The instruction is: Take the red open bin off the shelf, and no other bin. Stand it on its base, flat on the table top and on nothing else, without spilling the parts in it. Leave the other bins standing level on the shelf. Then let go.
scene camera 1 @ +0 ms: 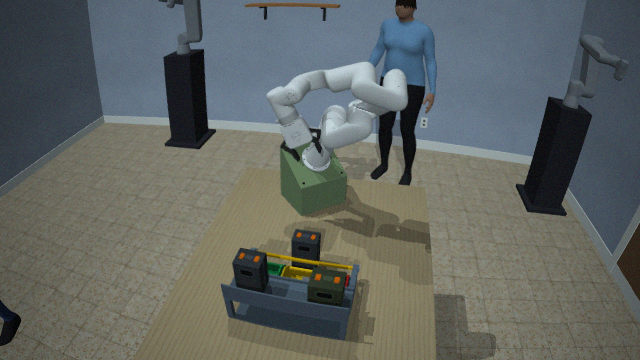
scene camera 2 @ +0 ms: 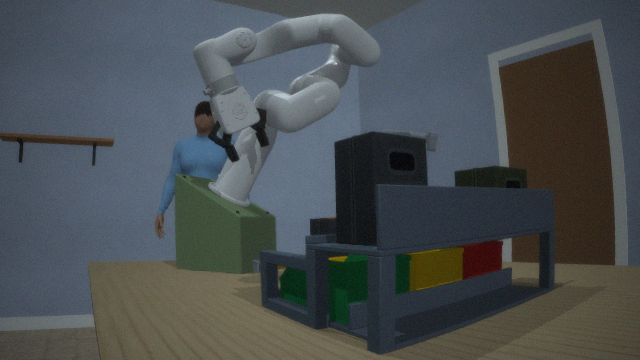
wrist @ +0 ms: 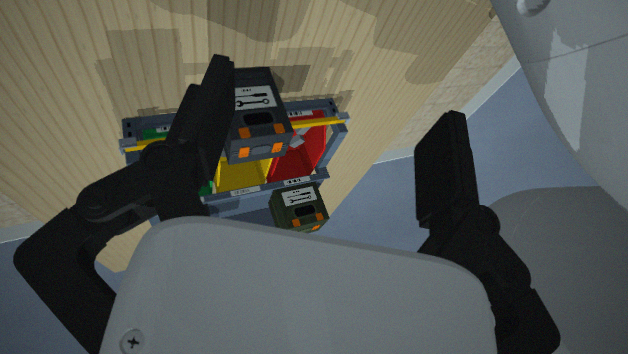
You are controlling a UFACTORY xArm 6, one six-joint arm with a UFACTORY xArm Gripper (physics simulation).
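Places are measured from the arm's base along level axes (x up, y back, z right), in millimetres.
Where they show: gripper, fingertip midpoint: (scene camera 1: 309, 155) (scene camera 2: 251, 153) (wrist: 336, 105); arm's base at its link origin: (scene camera 1: 315, 159) (scene camera 2: 228, 195).
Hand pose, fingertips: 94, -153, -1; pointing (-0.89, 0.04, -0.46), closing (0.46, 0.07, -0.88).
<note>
Each offset is from my fingertips to the top centre of the thing, as dx, dy, dz.
The red open bin {-205, -445, -161} (scene camera 1: 347, 280) (scene camera 2: 482, 259) (wrist: 306, 161) sits in the grey-blue shelf (scene camera 1: 285, 297) (scene camera 2: 465, 212) (wrist: 271, 187), at the end of the row, beside the yellow bin {-205, -442, -49} (scene camera 1: 296, 273) (scene camera 2: 436, 270) (wrist: 242, 174). Grey parts show inside the red bin in the wrist view; a dark case hides some of it. Green bins {-205, -438, +63} (scene camera 1: 275, 270) (scene camera 2: 350, 277) (wrist: 205, 188) sit beyond the yellow one. My gripper (scene camera 1: 308, 154) (scene camera 2: 249, 151) (wrist: 336, 105) is open and empty, high near the robot's base, well away from the shelf, fingers pointing down at a slant.
A dark case {-154, -288, -48} (scene camera 1: 306, 252) (wrist: 255, 120) stands on the robot's side of the shelf. Another dark case {-62, -534, +71} (scene camera 1: 250, 272) (scene camera 2: 355, 190) and an olive case {-87, -544, -160} (scene camera 1: 326, 290) (scene camera 2: 490, 177) (wrist: 300, 207) stand on its upper board. A yellow bar {-221, -339, -52} (scene camera 1: 300, 260) (wrist: 320, 122) crosses above the bins.
</note>
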